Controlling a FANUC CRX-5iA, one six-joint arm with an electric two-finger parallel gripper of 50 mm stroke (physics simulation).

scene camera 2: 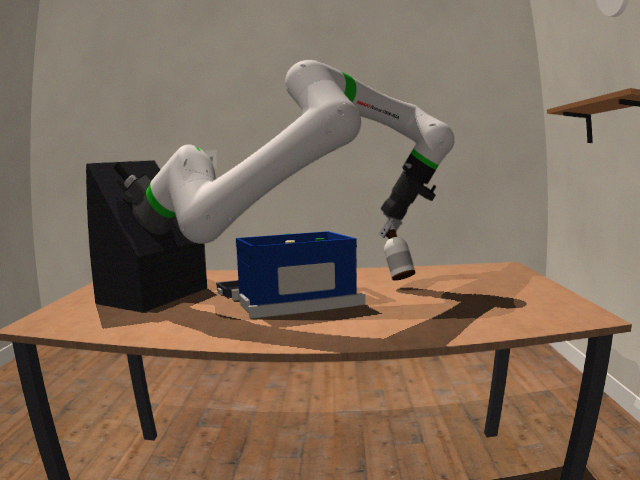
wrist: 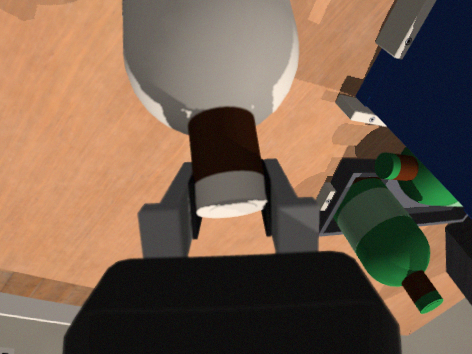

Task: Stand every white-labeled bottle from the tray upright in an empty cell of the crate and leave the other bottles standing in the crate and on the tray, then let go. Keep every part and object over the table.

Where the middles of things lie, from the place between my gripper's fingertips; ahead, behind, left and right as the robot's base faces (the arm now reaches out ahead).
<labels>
The white bottle [scene camera 2: 397,253] lies 3 cm ahead of my hand, 5 cm to the right of it and 5 cm below it.
</labels>
